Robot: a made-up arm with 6 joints. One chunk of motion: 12 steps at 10 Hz.
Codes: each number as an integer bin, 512 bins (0 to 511) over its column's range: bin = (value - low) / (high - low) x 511, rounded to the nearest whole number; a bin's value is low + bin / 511 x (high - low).
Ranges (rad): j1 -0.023..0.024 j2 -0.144..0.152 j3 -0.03..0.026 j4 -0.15..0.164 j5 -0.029..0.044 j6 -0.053..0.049
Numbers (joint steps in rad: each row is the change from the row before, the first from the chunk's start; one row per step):
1: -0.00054 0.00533 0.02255 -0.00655 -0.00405 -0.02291
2: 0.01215 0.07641 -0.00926 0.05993 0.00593 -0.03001
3: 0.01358 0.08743 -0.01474 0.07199 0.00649 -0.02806
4: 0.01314 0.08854 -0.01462 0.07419 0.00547 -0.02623
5: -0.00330 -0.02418 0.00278 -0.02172 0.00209 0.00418
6: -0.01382 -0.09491 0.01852 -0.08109 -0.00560 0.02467
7: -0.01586 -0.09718 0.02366 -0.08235 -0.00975 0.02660
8: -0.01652 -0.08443 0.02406 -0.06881 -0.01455 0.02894
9: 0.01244 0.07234 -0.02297 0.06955 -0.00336 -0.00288
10: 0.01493 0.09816 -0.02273 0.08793 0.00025 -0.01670
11: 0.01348 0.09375 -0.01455 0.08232 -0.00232 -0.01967
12: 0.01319 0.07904 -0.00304 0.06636 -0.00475 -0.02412
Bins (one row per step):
1: 244 258 480 233 175 151
2: 382 381 189 342 245 115
3: 398 400 139 361 248 125
4: 393 401 140 365 241 134
5: 214 207 299 209 218 286
6: 100 85 443 112 164 389
7: 78 81 490 110 135 399
8: 70 103 493 132 101 411
9: 385 373 64 357 179 251
10: 412 418 66 387 205 182
11: 397 410 141 378 187 167
12: 393 385 246 352 170 145

